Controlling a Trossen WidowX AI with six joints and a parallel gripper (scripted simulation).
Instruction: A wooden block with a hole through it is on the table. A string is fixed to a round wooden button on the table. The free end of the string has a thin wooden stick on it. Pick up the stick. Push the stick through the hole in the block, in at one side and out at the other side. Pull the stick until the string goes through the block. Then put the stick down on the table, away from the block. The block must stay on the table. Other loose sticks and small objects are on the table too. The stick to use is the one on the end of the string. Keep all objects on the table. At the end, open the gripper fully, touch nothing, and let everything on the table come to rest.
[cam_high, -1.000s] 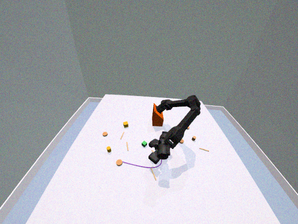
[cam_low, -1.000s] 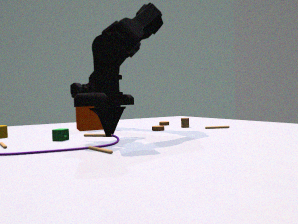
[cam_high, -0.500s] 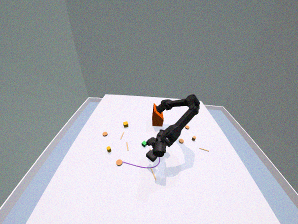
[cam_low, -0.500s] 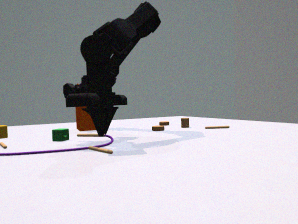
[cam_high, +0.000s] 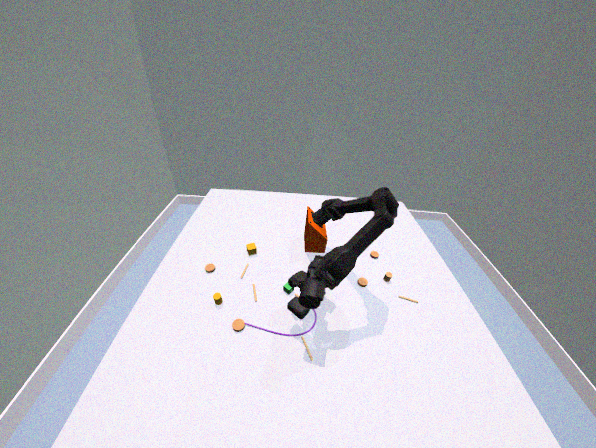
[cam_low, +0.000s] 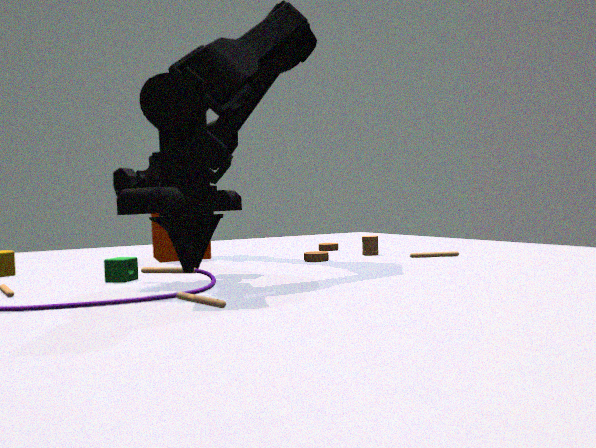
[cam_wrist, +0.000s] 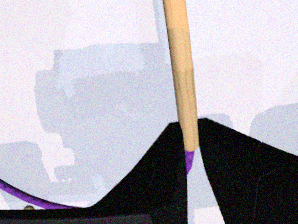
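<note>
Now: gripper tip 8 cm past the green block and 7 cm to the left of it. From my gripper tip the other things lie so: thin wooden stick: 1 cm to the right, 1 cm behind; loose stick: 15 cm ahead, 3 cm to the right, 1 cm below; round wooden button: 24 cm to the right, 5 cm ahead, 1 cm below.
</note>
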